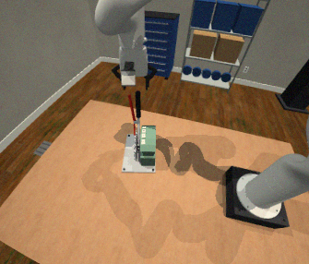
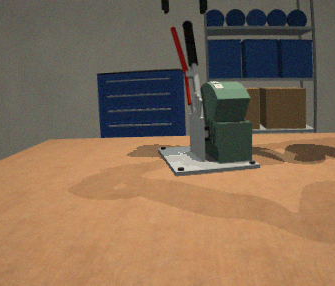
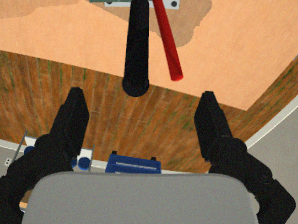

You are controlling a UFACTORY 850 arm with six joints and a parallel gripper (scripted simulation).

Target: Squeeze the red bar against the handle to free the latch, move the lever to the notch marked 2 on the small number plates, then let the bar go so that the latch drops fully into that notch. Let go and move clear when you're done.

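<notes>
The red bar lies 170 mm below my hand, 50 mm to the left of it and 10 mm ahead of it.
</notes>
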